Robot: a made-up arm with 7 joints. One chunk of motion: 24 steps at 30 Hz.
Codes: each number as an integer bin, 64 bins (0 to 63) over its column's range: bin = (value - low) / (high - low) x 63, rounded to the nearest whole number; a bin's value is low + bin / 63 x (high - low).
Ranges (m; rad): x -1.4..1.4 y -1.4..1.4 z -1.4..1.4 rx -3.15..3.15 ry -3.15..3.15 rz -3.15..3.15
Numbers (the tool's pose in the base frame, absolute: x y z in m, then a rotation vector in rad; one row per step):
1: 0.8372 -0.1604 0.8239 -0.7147 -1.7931 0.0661
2: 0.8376 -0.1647 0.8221 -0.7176 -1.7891 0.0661
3: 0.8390 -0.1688 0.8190 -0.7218 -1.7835 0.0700
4: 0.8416 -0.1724 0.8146 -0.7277 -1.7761 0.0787
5: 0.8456 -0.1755 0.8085 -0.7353 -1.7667 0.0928
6: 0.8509 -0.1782 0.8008 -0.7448 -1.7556 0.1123
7: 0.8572 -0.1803 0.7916 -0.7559 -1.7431 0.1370
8: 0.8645 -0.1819 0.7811 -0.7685 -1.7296 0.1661
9: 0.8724 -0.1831 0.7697 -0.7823 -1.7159 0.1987
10: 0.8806 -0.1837 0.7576 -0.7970 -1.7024 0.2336
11: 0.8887 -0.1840 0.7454 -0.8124 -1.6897 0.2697
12: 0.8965 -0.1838 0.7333 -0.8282 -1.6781 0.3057
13: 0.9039 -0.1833 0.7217 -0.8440 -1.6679 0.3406
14: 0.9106 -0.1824 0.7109 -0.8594 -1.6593 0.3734
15: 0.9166 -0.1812 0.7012 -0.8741 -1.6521 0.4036
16: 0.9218 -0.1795 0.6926 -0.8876 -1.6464 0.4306
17: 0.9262 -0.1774 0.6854 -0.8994 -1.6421 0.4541
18: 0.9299 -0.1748 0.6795 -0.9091 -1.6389 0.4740
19: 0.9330 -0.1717 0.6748 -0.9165 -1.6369 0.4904
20: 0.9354 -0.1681 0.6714 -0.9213 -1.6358 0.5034
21: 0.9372 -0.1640 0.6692 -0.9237 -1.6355 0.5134
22: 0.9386 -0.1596 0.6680 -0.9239 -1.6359 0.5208
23: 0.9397 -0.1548 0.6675 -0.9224 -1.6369 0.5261
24: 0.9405 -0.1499 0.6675 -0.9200 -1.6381 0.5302
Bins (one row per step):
1: 50 28 50 24 14 32
2: 50 28 50 24 14 32
3: 50 28 50 24 14 32
4: 50 28 50 24 14 32
5: 51 28 50 24 14 32
6: 51 27 50 24 14 33
7: 51 27 49 24 14 33
8: 51 27 49 24 14 33
9: 51 27 49 24 14 33
10: 51 27 49 24 14 34
11: 51 27 48 23 15 34
12: 52 27 48 23 15 35
13: 52 27 48 23 15 35
14: 52 27 47 23 15 35
15: 52 27 47 23 15 36
16: 52 27 47 23 15 36
17: 52 28 47 23 15 36
18: 52 28 47 22 15 36
19: 52 28 47 22 15 36
20: 53 28 47 22 15 37
21: 53 28 47 22 15 37
22: 53 28 47 22 15 37
23: 53 28 47 22 15 37
24: 53 28 47 22 15 37

